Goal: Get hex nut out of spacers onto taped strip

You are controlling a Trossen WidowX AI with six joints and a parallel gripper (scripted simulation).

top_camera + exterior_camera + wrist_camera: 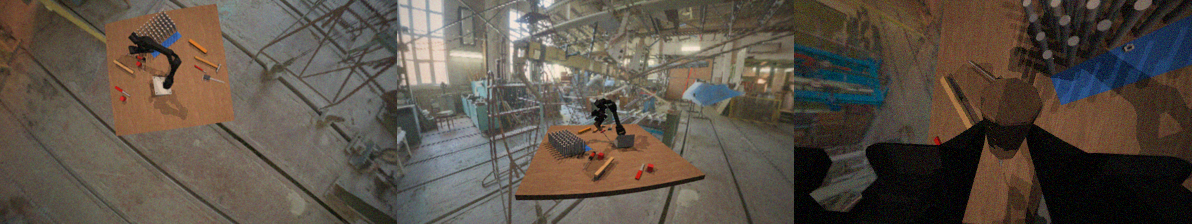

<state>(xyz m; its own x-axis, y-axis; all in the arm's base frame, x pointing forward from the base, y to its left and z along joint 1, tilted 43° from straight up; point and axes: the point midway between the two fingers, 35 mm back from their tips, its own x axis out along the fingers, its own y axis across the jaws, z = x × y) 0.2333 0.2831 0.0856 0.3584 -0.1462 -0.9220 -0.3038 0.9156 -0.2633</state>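
The thin hook tool lies 80 mm below my gripper tip, 70 mm behind it and 20 mm to the left of it. From my gripper tip the other things lie so: blue taped strip 240 mm below, 190 mm ahead, 160 mm to the right; then orange bar 500 mm to the right, 220 mm below, 130 mm ahead.
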